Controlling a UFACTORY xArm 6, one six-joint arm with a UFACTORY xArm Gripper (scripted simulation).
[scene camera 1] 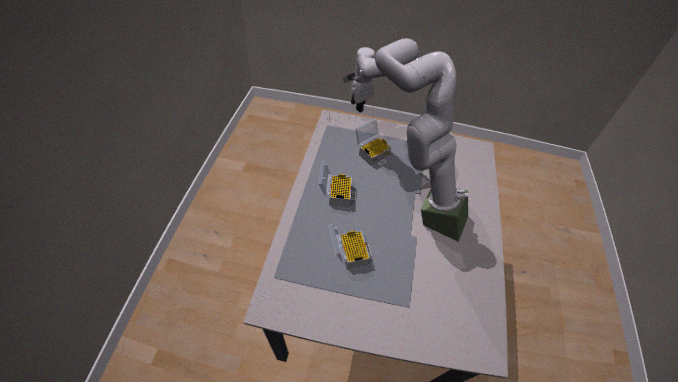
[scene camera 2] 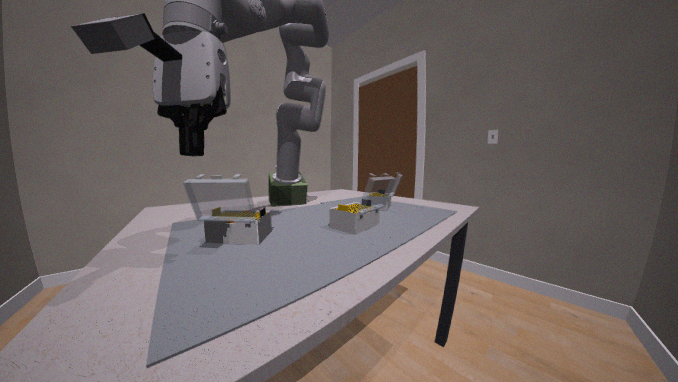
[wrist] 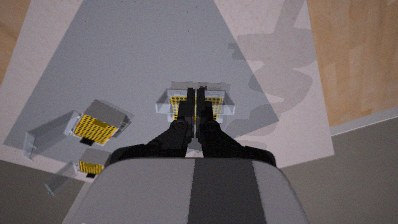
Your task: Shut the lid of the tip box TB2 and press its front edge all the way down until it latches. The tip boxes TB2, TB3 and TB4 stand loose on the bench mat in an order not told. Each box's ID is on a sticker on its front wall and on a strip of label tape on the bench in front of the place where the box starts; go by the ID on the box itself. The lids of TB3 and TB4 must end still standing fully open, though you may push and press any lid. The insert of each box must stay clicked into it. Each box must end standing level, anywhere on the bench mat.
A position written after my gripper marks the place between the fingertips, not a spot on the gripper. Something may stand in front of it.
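Observation:
My gripper is in sight at [scene camera 2: 192, 155], and I see the gripper [wrist: 195, 99] in the wrist view too. There is a tip box [scene camera 2: 254, 233], and the wrist view gives me the box [wrist: 174, 85] again. I can see a grey bench mat [scene camera 1: 383, 210], with the wrist view showing the mat [wrist: 125, 61] as well, and a yellow insert [wrist: 86, 129] is there too.

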